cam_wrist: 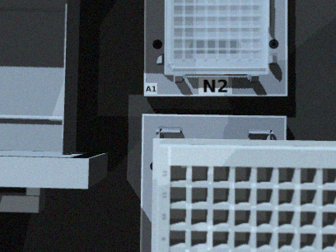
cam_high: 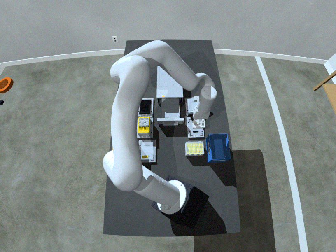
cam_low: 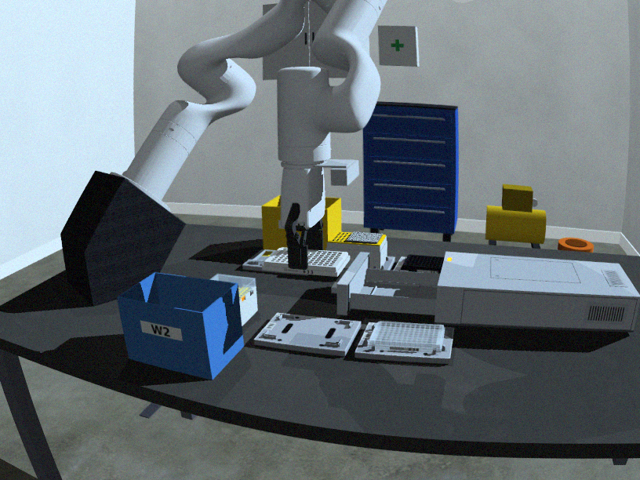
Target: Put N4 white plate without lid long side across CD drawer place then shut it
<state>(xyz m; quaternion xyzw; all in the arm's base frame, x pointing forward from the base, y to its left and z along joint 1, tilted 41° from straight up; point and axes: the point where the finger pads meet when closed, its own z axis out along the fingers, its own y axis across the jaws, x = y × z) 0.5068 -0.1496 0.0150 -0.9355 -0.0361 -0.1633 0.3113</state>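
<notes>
The drawer is 210 mm to the left of my hand, 130 mm ahead of it and 120 mm below it. Round my hand: clear plate: 180 mm ahead, 140 mm below, 30 mm to the left; blue bin W2: 160 mm to the right, 160 mm behind, 120 mm below; white plate: 10 mm below.
</notes>
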